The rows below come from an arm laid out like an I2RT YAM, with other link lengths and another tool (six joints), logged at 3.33 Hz.
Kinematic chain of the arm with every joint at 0, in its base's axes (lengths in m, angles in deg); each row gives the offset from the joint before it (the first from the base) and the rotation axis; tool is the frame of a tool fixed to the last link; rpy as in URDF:
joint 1: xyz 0 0 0.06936 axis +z
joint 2: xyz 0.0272 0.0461 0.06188 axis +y
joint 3: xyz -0.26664 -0.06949 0 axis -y
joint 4: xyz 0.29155 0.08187 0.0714 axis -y
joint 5: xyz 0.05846 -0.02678 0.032 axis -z
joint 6: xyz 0.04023 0 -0.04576 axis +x
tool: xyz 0.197 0.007 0.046 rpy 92.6 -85.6 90
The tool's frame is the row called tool.
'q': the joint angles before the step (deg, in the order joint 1, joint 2, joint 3, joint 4, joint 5, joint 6). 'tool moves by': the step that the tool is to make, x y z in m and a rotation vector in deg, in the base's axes. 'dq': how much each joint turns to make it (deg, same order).
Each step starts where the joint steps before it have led.
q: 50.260 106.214 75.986 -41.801 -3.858 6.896
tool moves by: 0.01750 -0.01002 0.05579 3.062 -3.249 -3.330
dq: -1.596 -6.055 1.617 -3.148 1.049 1.464
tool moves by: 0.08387 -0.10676 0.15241 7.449 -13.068 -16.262
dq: -13.289 -16.436 3.759 -5.529 4.284 1.049
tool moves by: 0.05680 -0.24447 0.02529 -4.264 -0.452 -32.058
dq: -26.993 -6.534 -0.020 -7.805 6.295 1.661
